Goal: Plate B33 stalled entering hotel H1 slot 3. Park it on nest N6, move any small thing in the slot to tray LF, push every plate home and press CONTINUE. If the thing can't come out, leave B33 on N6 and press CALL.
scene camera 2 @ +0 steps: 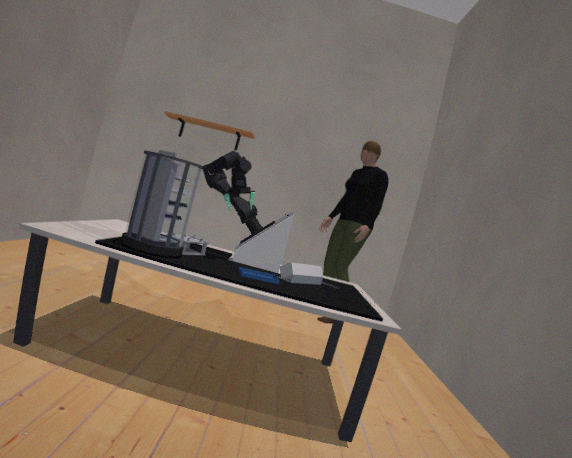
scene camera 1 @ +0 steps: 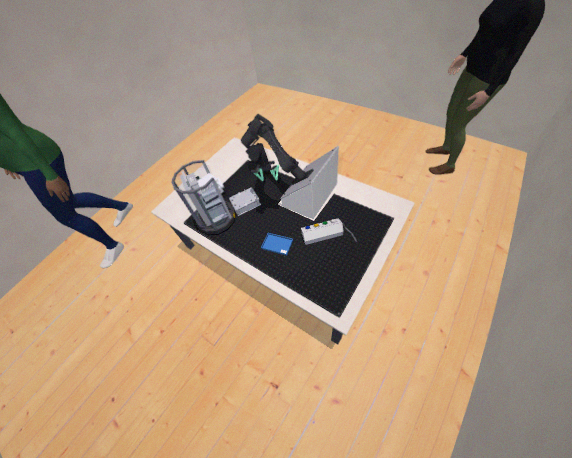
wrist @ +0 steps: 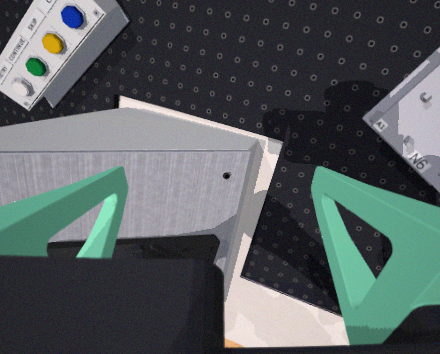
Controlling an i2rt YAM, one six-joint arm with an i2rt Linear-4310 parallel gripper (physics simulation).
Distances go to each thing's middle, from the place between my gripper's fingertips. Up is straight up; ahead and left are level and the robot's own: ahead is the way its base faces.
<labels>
Right now my hand is 27 cm to the left of the round plate rack (scene camera 2: 166, 186), 27 cm short of it and 4 cm above it.
</labels>
